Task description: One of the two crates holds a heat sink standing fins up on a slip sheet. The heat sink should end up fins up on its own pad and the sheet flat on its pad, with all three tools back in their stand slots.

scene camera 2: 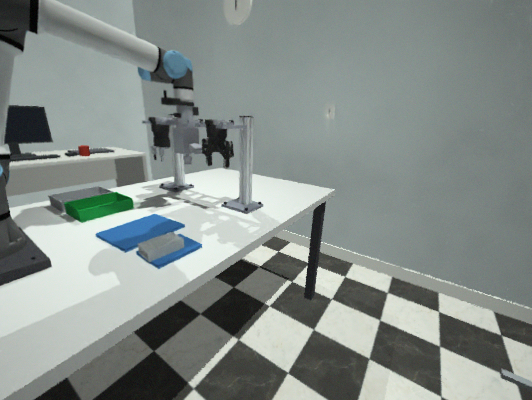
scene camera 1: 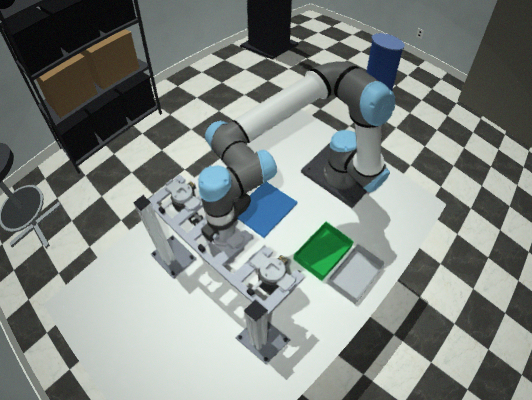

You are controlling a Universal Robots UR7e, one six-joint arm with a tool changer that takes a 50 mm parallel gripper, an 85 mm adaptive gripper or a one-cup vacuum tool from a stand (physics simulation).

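Places are measured from the arm's base along level axes (x left, y back, z up), in centimetres.
Pixels of known places: hand at its tool point: (scene camera 2: 185, 118); arm's base at its link origin: (scene camera 1: 340, 174).
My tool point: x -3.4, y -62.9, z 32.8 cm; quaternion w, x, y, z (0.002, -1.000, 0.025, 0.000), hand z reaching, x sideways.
Note:
For each thing: its top centre in the pictures, then the offset to it from my tool point. "*": a spot on its surface instead.
- grey heat sink at its top centre: (scene camera 2: 161, 240) dx -28.4, dy +35.6, dz -32.0 cm
- small blue pad at a spot on its surface: (scene camera 2: 193, 245) * dx -33.3, dy +28.8, dz -35.0 cm
- large blue pad at a spot on its surface: (scene camera 2: 140, 232) * dx -13.5, dy +32.7, dz -35.0 cm
- green crate at its top centre: (scene camera 1: 324, 247) (scene camera 2: 99, 200) dx +18.1, dy +29.3, dz -31.7 cm
The grey heat sink (scene camera 2: 161, 245) lies on the small blue pad (scene camera 2: 193, 245); its fins are too small to tell. The arm hides both in scene camera 1. The large blue pad (scene camera 1: 267, 210) (scene camera 2: 140, 232) lies beside them; no separate sheet can be made out on it. The arm's wrist (scene camera 1: 215, 194) (scene camera 2: 183, 93) is down at the middle slot, on the vacuum tool (scene camera 1: 229, 245) (scene camera 2: 187, 141). The adaptive gripper (scene camera 2: 218, 164) hangs in one end slot, fingers apart. The parallel gripper (scene camera 2: 158, 154) hangs in the other; its opening is unclear.
The tool stand (scene camera 1: 159, 235) (scene camera 2: 246, 165) rises on two posts beside the pads. The green crate (scene camera 1: 324, 250) (scene camera 2: 100, 207) and the grey crate (scene camera 1: 356, 275) (scene camera 2: 57, 201) stand side by side. Whether a sheet lies in the grey crate is unclear.

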